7 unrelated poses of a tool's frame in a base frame.
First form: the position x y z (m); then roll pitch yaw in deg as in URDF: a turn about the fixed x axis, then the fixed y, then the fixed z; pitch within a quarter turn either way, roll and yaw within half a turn.
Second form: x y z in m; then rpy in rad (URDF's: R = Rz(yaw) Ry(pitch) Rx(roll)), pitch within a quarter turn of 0, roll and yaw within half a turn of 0. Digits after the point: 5 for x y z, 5 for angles.
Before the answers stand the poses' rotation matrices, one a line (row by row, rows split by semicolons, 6 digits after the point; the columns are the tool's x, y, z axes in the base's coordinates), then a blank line. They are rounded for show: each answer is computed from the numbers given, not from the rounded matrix.
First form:
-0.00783 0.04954 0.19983 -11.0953 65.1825 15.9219
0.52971 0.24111 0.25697 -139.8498 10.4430 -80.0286
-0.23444 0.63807 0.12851 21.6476 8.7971 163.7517
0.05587 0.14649 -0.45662 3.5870 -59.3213 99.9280
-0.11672 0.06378 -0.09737 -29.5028 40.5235 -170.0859
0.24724 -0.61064 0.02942 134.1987 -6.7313 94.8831
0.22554 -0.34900 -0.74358 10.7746 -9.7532 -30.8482
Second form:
0.403627 -0.437168 0.803722; 0.115143 0.895746 0.429397; -0.907649 -0.080773 0.411884
0.170288 -0.773048 0.611064; -0.968580 -0.017245 0.248103; -0.181257 -0.634113 -0.751696
-0.948764 -0.314230 -0.033254; 0.276509 -0.876560 0.393936; -0.152936 0.364557 0.918536
-0.087968 -0.973818 0.209617; 0.502583 -0.225075 -0.834717; 0.860042 0.031922 0.509224
-0.748788 0.465053 -0.472273; -0.130874 -0.802243 -0.582476; -0.649760 -0.374343 0.661573
-0.084536 0.701772 0.707368; 0.989502 -0.024385 0.142445; 0.117213 0.711984 -0.692343
0.846120 0.476536 -0.238734; -0.505354 0.859632 -0.075165; 0.169405 0.184244 0.968172

-0.00783 0.04954 0.19983 -0.19365 1.13765 0.27789
0.52971 0.24111 0.25697 -2.44084 0.18226 -1.39676
-0.23444 0.63807 0.12851 0.37782 0.15354 2.85801
0.05587 0.14649 -0.45662 0.06260 -1.03535 1.74407
-0.11672 0.06378 -0.09737 -0.51492 0.70727 -2.96856
0.24724 -0.61064 0.02942 2.34221 -0.11748 1.65602
0.22554 -0.34900 -0.74358 0.18805 -0.17023 -0.53840

